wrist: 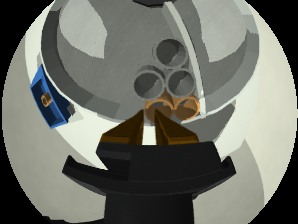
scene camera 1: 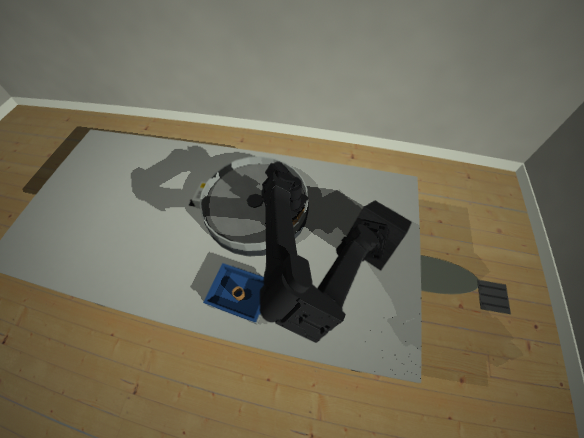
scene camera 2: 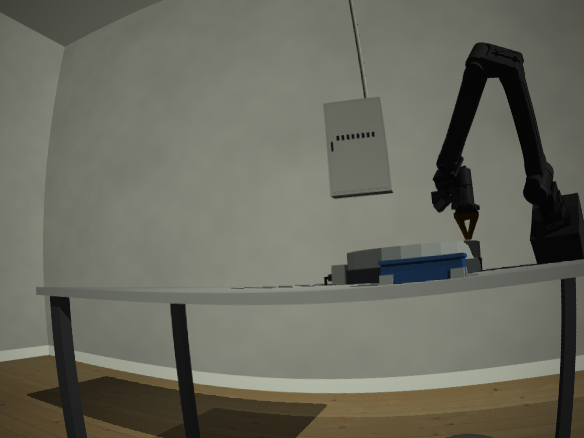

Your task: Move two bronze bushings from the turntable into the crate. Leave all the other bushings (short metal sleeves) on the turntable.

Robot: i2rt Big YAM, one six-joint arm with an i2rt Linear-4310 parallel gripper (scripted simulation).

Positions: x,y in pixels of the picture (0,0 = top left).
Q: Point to a blue crate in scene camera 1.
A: At 228,277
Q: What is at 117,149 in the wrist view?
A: My gripper.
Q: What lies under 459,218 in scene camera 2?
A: My gripper.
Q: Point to a round grey turntable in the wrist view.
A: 101,53
